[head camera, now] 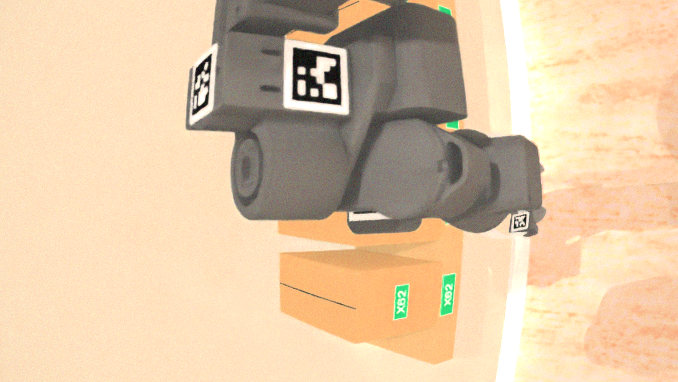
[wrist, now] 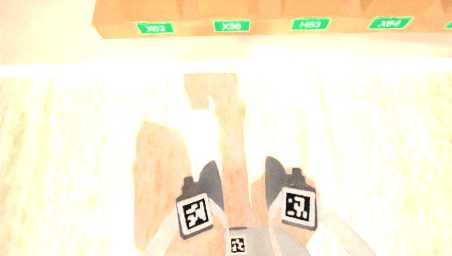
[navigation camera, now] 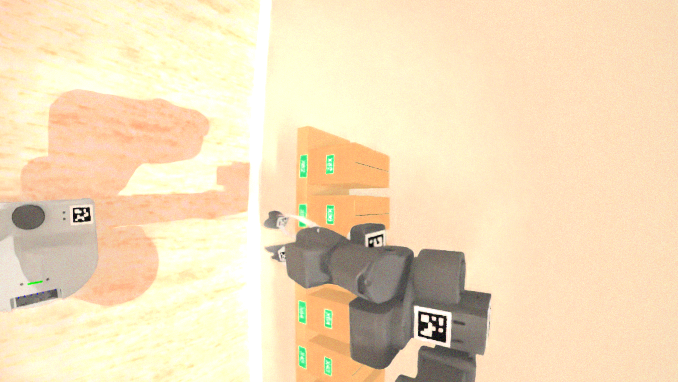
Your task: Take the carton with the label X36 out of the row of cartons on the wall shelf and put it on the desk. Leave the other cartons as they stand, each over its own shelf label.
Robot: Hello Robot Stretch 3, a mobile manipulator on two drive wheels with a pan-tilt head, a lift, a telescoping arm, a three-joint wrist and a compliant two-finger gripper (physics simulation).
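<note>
The X36 carton stands upright on the wall shelf, over its own shelf label. In the head view the wrist hides most of it; in the navigation view its green label shows and the arm covers its lower edge. My gripper is open, with nothing between its fingers. It points down in front of the shelf, and its fingertips are apart from the carton and the shelf. In the head view its fingers are largely hidden. The desk does not show in these views.
The X62 carton stands beside X36, over its label. On the other side, the wrist hides the H63 carton in the navigation view; its shelf label shows in the wrist view. The X64 carton stands further along. My base is on the wooden floor.
</note>
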